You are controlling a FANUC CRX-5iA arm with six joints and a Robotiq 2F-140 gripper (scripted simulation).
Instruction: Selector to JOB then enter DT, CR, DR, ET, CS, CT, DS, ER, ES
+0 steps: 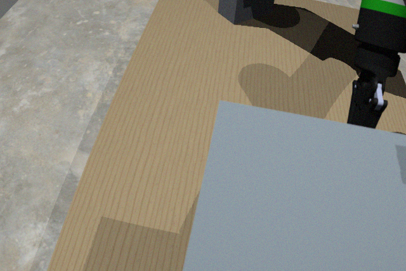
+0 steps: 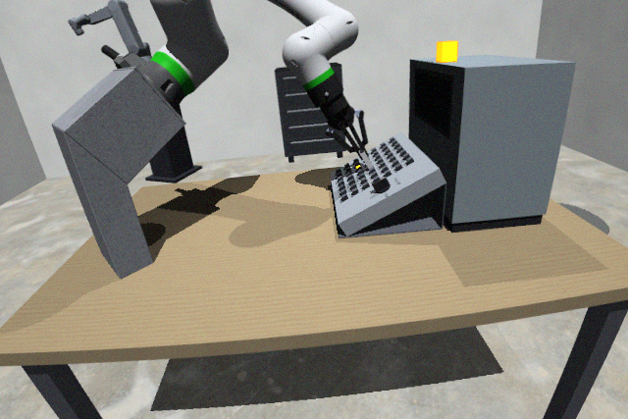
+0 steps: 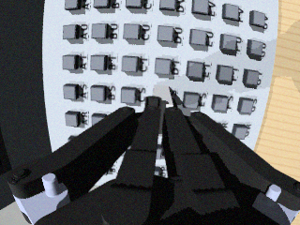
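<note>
Now: hand 140 mm to the left of the black selector knob, 80 mm short of it and 20 mm above it. The rest, counted from my hand: sloped keypad (60 mm below, 50 mm ahead, 30 mm to the right).
</note>
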